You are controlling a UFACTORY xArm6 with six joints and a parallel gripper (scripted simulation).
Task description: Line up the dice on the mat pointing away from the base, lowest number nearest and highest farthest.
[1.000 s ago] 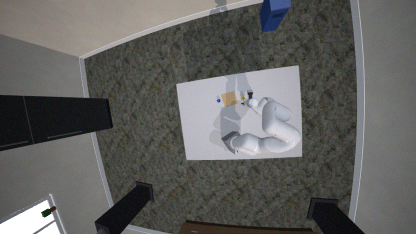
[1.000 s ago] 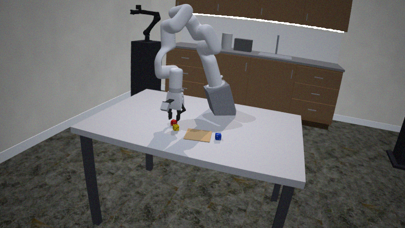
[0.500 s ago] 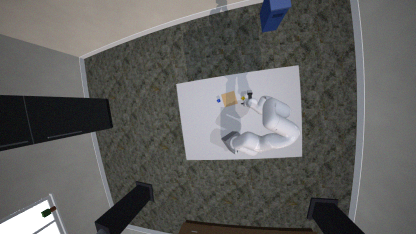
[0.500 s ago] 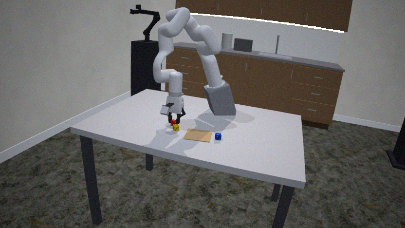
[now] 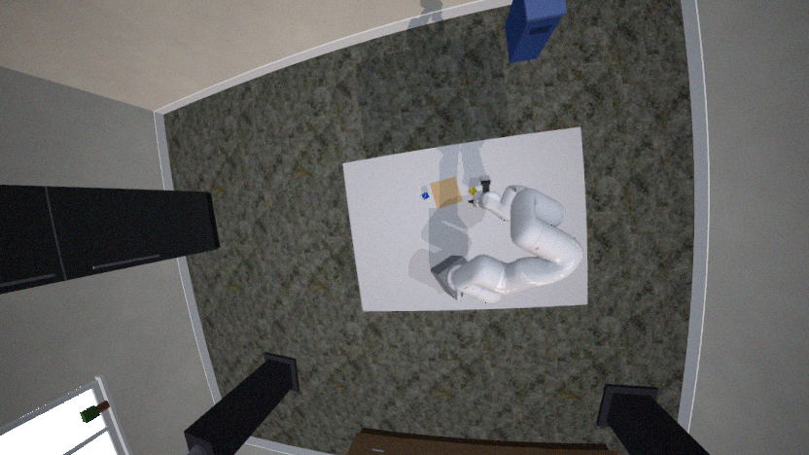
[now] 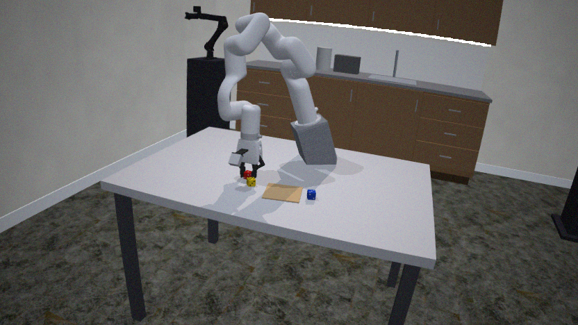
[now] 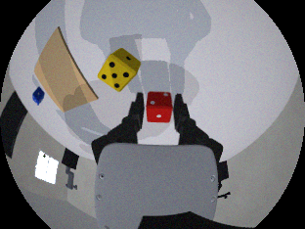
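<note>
Right now my hand is 1 cm above the red die. From my hand the other things lie so: yellow die: 5 cm ahead, 4 cm to the left, 1 cm below; blue die: 29 cm to the left, 3 cm ahead, 1 cm below; tan mat: 18 cm to the left, 4 cm ahead, 2 cm below.
</note>
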